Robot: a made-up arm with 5 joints.
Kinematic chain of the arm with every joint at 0, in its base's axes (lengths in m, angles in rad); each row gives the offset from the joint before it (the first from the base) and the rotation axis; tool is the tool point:
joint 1: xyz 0 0 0.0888 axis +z
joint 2: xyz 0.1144 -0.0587 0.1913 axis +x
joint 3: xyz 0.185 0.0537 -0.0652 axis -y
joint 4: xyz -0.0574 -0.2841 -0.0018 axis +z
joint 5: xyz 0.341 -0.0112 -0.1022 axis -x
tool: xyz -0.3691 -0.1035 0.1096
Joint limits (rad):
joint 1: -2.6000..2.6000
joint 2: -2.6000..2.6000
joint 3: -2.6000..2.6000
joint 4: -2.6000..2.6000
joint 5: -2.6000..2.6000
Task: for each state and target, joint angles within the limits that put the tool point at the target. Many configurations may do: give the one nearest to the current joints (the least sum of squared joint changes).
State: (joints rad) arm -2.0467 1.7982 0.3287 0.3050 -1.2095
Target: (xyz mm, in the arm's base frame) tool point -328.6 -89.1 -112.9
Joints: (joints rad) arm -2.4601 1.0516 0.2979 0.5051 -0.5310
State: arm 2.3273 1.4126 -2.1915 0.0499 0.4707
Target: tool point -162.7 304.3 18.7
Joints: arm 2.2165 1.6758 -1.5236 0.0152 0.6336
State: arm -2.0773 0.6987 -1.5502 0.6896 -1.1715
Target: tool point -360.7 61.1 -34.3
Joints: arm -2.3309 0.5938 -1.1357 0.6140 -0.8599
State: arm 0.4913 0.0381 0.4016 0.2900 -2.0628
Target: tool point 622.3 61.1 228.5
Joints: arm 0.9836 -0.6108 0.6209 0.4010 -1.8785
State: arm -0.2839 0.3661 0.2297 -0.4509 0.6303
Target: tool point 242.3 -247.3 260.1
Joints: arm 0.0945 -0.0288 0.0790 -0.4930 0.8872
